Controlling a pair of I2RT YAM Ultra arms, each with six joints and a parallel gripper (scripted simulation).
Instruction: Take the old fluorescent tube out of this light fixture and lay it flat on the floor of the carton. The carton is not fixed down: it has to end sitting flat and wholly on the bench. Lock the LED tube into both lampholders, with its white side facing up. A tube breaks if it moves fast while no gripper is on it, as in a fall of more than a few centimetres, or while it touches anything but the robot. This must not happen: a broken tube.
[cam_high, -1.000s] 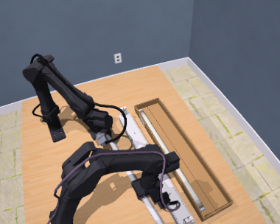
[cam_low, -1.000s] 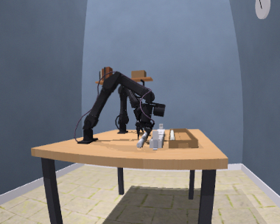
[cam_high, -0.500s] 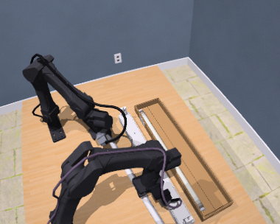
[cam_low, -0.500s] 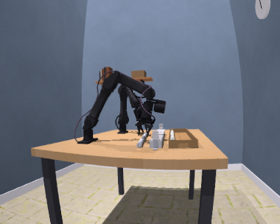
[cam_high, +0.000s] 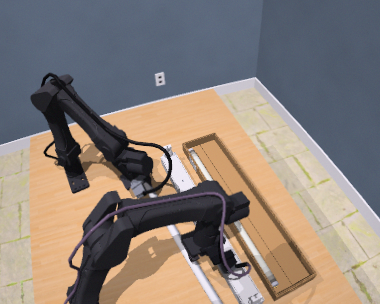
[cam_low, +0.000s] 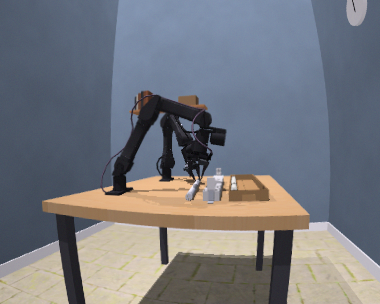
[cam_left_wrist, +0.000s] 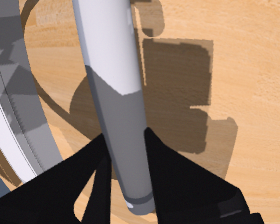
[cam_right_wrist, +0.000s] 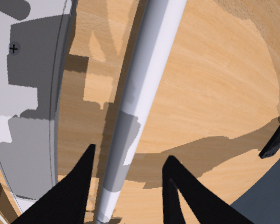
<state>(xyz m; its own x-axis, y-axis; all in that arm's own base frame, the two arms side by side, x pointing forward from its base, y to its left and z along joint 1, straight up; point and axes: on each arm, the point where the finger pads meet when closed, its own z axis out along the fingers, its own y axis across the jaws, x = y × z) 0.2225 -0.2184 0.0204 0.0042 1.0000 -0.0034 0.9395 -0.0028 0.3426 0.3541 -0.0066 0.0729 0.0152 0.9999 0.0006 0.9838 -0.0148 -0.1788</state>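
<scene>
Right now my right hand is 4 cm past the LED tube, 11 cm to the right of it and 6 cm above it. Also, from my right hand: light fixture: 6 cm ahead, 13 cm to the left, 2 cm below; old fluorescent tube: 15 cm ahead, 15 cm to the left, 5 cm below; lampholder: 10 cm ahead, 17 cm to the right, 1 cm below.
</scene>
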